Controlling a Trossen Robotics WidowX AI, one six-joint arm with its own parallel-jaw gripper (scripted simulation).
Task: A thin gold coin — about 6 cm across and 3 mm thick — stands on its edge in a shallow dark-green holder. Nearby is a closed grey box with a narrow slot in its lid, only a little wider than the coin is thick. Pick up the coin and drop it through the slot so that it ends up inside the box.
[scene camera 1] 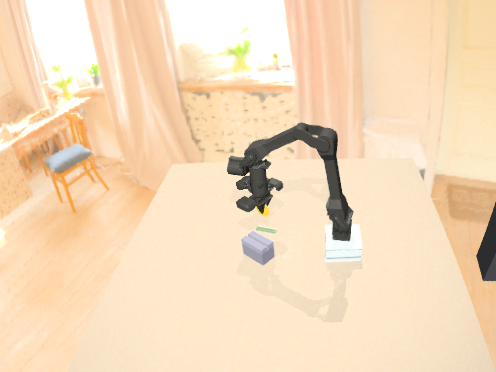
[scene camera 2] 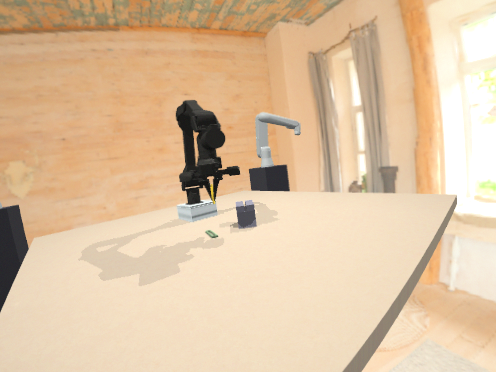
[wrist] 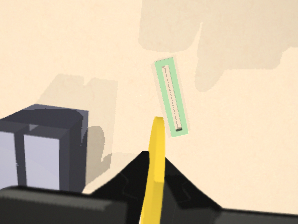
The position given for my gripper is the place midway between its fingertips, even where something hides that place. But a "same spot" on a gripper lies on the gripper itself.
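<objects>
I can see my gripper in the wrist view and in scene camera 2, and it is there in scene camera 1 (262, 213) too. On my gripper, (wrist: 126, 190) and (scene camera 2: 214, 186) are the same spot.
</objects>
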